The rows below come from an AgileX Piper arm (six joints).
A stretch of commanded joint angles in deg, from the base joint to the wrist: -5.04, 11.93, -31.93, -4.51, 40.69, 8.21; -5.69, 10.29, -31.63, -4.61, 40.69, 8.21; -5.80, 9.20, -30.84, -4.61, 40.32, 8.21; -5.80, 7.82, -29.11, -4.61, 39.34, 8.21; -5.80, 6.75, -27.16, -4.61, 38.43, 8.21; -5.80, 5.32, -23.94, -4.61, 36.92, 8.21; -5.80, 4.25, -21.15, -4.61, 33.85, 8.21; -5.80, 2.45, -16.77, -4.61, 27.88, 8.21; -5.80, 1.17, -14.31, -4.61, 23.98, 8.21; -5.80, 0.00, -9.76, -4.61, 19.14, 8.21; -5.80, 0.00, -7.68, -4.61, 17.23, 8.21; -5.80, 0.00, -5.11, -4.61, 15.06, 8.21; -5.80, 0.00, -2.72, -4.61, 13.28, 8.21; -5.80, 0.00, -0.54, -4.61, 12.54, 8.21; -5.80, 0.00, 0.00, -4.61, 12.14, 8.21; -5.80, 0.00, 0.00, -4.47, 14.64, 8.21; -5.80, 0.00, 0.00, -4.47, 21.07, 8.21; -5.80, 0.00, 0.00, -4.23, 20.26, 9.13
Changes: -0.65, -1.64, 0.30, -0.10, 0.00, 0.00; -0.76, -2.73, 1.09, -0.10, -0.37, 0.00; -0.76, -4.11, 2.82, -0.10, -1.35, 0.00; -0.76, -5.18, 4.77, -0.10, -2.26, 0.00; -0.76, -6.61, 7.99, -0.10, -3.77, 0.00; -0.76, -7.68, 10.78, -0.10, -6.84, 0.00; -0.76, -9.48, 15.16, -0.10, -12.81, 0.00; -0.76, -10.76, 17.62, -0.10, -16.71, 0.00; -0.76, -11.93, 22.17, -0.10, -21.55, 0.00; -0.76, -11.93, 24.25, -0.10, -23.46, 0.00; -0.76, -11.93, 26.82, -0.10, -25.63, 0.00; -0.76, -11.93, 29.21, -0.10, -27.41, 0.00; -0.76, -11.93, 31.39, -0.10, -28.15, 0.00; -0.76, -11.93, 31.93, -0.10, -28.55, 0.00; -0.76, -11.93, 31.93, 0.04, -26.05, 0.00; -0.76, -11.93, 31.93, 0.04, -19.62, 0.00; -0.76, -11.93, 31.93, 0.28, -20.43, 0.92
